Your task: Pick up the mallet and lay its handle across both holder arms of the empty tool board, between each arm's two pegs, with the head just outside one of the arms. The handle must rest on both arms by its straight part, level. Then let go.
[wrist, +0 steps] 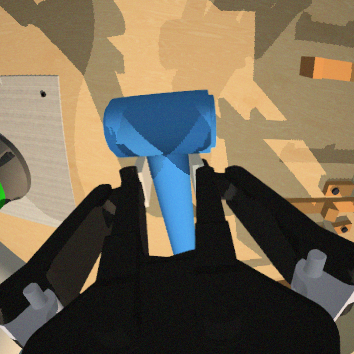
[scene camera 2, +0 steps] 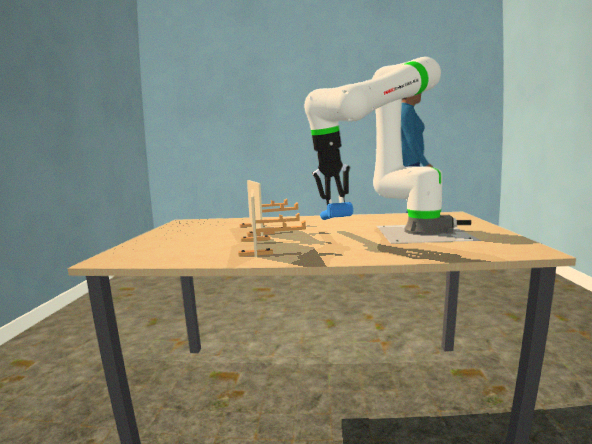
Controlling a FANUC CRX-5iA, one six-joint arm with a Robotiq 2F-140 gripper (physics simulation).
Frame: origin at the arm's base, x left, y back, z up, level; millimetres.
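Seen in the pictures: gripper, fingertip midpoint: (wrist: 168, 158); arm's base, origin of the base link: (wrist: 1, 166) (scene camera 2: 423, 231).
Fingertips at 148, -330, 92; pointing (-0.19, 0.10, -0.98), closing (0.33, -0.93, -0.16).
Offsets run from my fingertips to a thing's middle, as dx, dy, dz. "pt": to the spot under its first point. Level surfaces: height alone.
A blue mallet {-70, -25, -3} (scene camera 2: 340, 209) (wrist: 162, 125) is held above the table. My gripper (scene camera 2: 335, 200) (wrist: 168, 158) points down and is shut on its handle, close below the head in the wrist view. The far part of the handle is hidden by the gripper body in the wrist view. Upright wooden tool boards {-228, -309, +10} (scene camera 2: 255, 194) stand left of the gripper in the scene view. Their holder arms (scene camera 2: 281, 228) with upright pegs reach right, toward the robot, below the fingertips or near their height. No tool shows on the arms. Part of an arm (wrist: 300, 204) shows at the wrist view's right.
The boards stand on small feet {pt +211, -247, -82} (scene camera 2: 255, 253) on the wooden table {dz -93} (scene camera 2: 150, 255). The robot's base plate (scene camera 2: 395, 235) (wrist: 35, 145) lies to the right in the scene view and at the left of the wrist view. A person (scene camera 2: 412, 132) stands behind the arm.
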